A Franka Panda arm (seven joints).
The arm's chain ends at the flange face. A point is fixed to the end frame.
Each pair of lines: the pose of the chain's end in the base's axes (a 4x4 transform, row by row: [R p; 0 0 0 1], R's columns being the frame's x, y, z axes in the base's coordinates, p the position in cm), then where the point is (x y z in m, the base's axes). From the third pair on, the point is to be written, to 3 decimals.
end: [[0.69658 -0.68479 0.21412 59.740], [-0.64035 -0.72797 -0.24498 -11.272], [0.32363 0.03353 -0.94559 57.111], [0 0 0 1]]
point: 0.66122 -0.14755 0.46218
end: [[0.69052 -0.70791 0.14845 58.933], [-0.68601 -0.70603 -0.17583 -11.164], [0.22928 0.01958 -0.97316 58.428], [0 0 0 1]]
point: 0.64524 -0.13973 0.46923
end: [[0.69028 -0.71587 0.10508 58.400], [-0.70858 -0.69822 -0.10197 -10.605], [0.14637 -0.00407 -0.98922 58.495], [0 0 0 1]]
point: 0.635 -0.126 0.466
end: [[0.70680 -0.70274 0.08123 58.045], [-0.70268 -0.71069 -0.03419 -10.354], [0.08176 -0.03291 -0.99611 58.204], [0 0 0 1]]
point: 0.628 -0.114 0.461
